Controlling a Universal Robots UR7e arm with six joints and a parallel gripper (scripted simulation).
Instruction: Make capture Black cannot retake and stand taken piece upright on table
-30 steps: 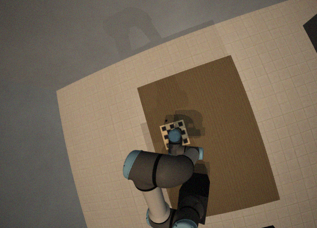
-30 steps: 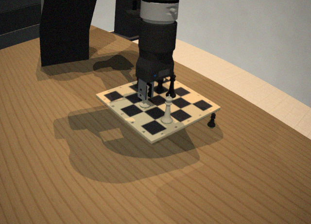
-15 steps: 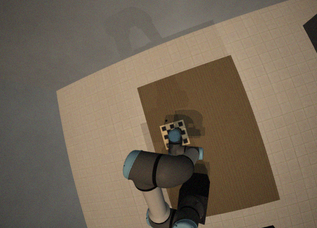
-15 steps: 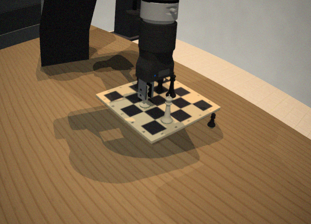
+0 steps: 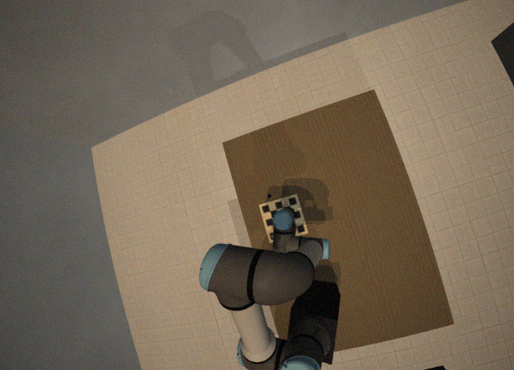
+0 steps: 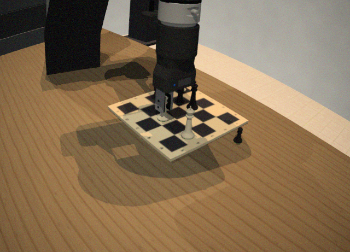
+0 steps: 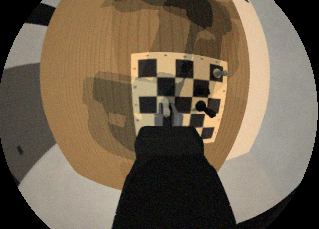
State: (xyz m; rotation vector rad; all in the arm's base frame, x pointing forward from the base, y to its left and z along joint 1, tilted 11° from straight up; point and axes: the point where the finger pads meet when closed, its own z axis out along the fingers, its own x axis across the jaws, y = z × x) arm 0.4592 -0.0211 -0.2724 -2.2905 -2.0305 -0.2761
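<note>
Now: hand 10 mm above the white queen. From my hand the other things lie so: white king 70 mm ahead, 10 mm to the right, 10 mm below; then chessboard 40 mm to the left, 40 mm below; then tall black piece 10 mm ahead, 80 mm to the left, 10 mm below.
</note>
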